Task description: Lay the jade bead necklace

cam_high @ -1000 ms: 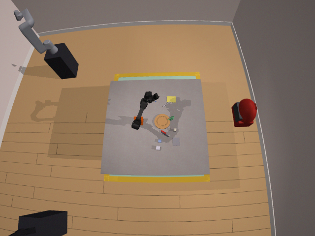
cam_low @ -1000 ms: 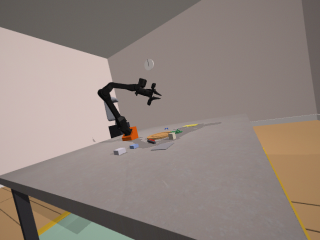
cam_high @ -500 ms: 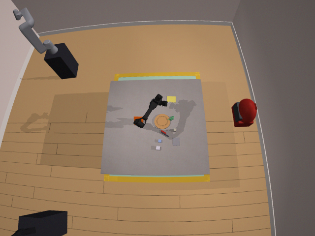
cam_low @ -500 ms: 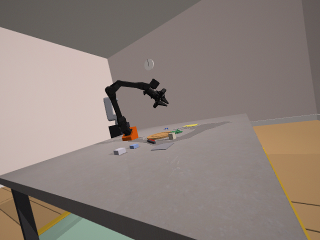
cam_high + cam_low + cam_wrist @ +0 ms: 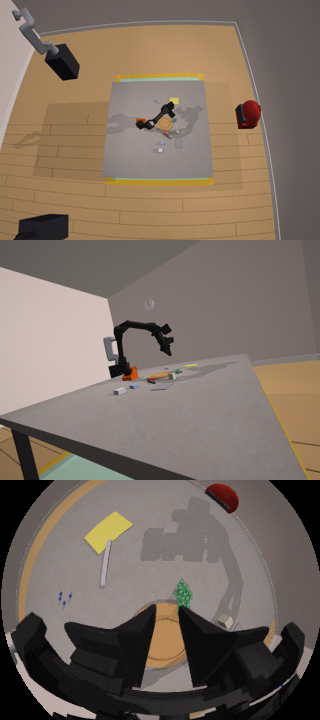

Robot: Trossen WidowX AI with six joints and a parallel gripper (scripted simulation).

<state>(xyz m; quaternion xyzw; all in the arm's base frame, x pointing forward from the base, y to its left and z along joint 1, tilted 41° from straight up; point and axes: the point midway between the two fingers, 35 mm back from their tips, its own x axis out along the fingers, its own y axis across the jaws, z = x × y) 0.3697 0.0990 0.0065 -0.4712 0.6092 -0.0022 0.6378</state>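
My gripper tip is 8 cm past the round wooden bead board, 8 cm to the left of it and 12 cm above it. From my gripper tip the other things lie so: beige cube: 7 cm ahead, 21 cm to the right, 11 cm below; red-handled tool: 6 cm behind, 24 cm to the right, 12 cm below; yellow sheet: 7 cm ahead, 23 cm to the left, 13 cm below.
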